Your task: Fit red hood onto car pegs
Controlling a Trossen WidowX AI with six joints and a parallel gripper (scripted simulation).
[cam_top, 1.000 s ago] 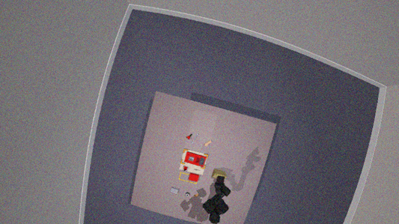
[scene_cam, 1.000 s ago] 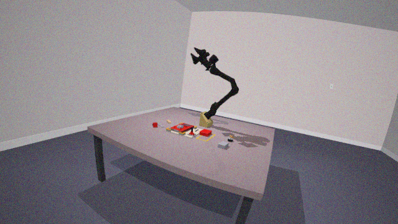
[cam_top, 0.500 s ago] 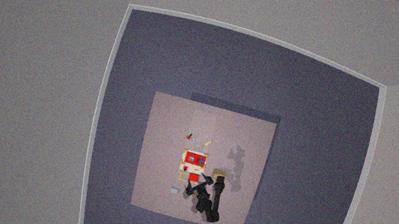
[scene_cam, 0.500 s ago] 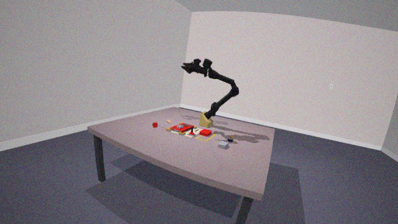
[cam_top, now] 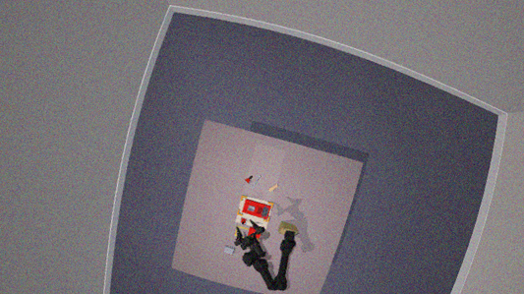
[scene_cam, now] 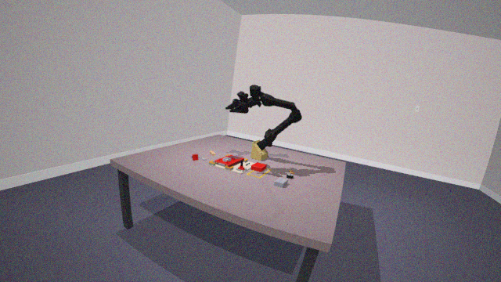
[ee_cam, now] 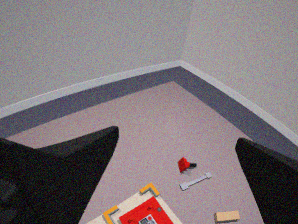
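The red hood is 33 cm below my gripper tip, 21 cm to the left of it and 9 cm behind it. From my gripper tip the other things lie so: black wheel: 43 cm to the left, 34 cm below, 6 cm behind; tan piece: 34 cm below, 17 cm to the right, 17 cm behind.
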